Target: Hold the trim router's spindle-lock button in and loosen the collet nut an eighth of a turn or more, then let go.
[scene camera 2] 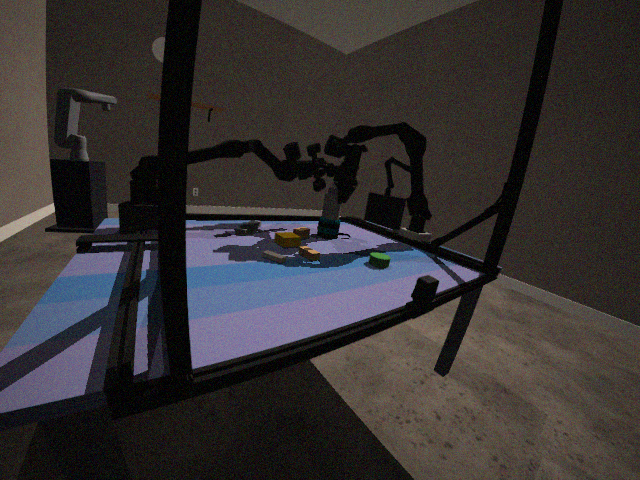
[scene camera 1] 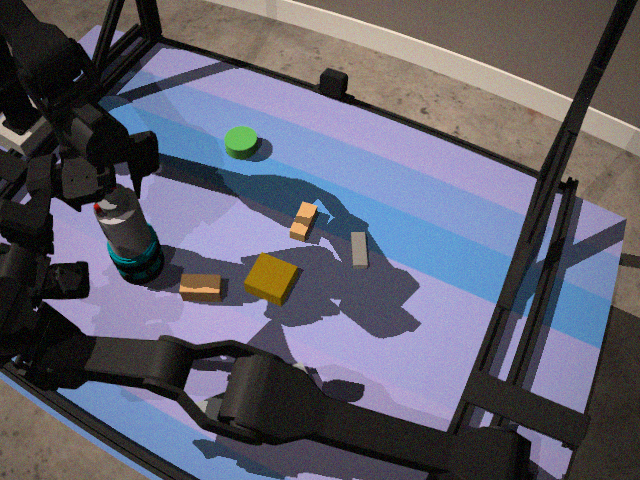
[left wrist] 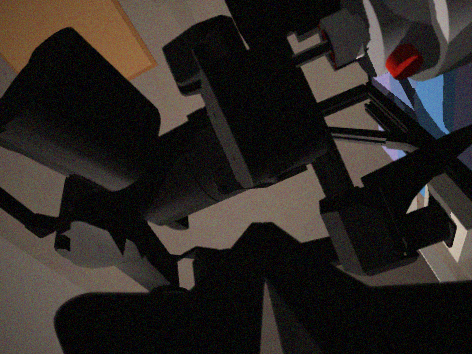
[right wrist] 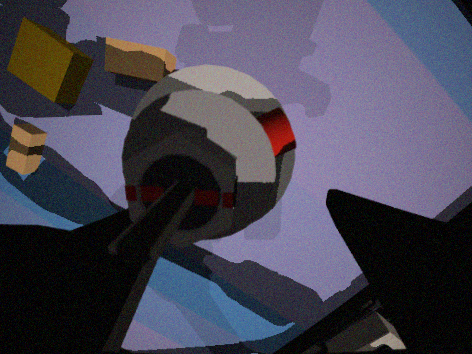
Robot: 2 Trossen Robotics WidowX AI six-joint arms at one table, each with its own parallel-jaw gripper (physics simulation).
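Places are measured from the left arm's base along level axes (x up, y ahead, z left), in centimetres.
Where they show: left gripper, fingertip midpoint: (scene camera 2: 334,168) (scene camera 1: 48,188) (left wrist: 261,232); right gripper, fingertip midpoint: (scene camera 2: 341,203) (left wrist: 451,46) (right wrist: 251,197); left arm's base, link origin: (scene camera 2: 144,202); right arm's base, link origin: (scene camera 2: 415,230) (scene camera 1: 22,119) (left wrist: 441,221).
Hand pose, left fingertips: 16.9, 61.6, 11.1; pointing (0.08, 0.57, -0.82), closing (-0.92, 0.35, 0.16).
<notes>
Each offset is from my left fingertips to the top centre of the thing, as dx, dy, dz. "*": to the spot under its first point.
The trim router @(-4.0, -1.9, -6.9) (scene camera 1: 128,229) (scene camera 2: 330,210) (right wrist: 217,140) stands upright on a teal base at the left of the table. Its red spindle-lock button @(-7.4, -1.3, -4.5) (scene camera 1: 97,208) (left wrist: 401,61) (right wrist: 277,130) sits on the side near the top. The collet nut @(* -5.5, -1.9, -6.7) (right wrist: 178,191) (left wrist: 345,33) with red marks is on top, around the spindle. My right gripper (scene camera 1: 106,192) (scene camera 2: 339,188) (right wrist: 251,197) is open and hangs straddling the router's top, one finger on each side of it. My left gripper (scene camera 2: 317,183) (left wrist: 261,232) is shut and empty, held level beside the router's top, close to the button.
A green disc @(-22.8, +2.8, -34.7) (scene camera 1: 241,142) (scene camera 2: 379,259), a yellow block @(-22.5, -19.9, -18.2) (scene camera 1: 270,278) (scene camera 2: 288,238), two orange blocks @(-23.3, -16.5, -29.4) (scene camera 1: 303,221) @(-22.3, -13.1, -10.1) (scene camera 1: 200,287) and a grey bar @(-24.1, -26.3, -31.3) (scene camera 1: 359,249) lie on the table. The left arm (scene camera 1: 280,405) stretches across the front. Black frame rails edge the table.
</notes>
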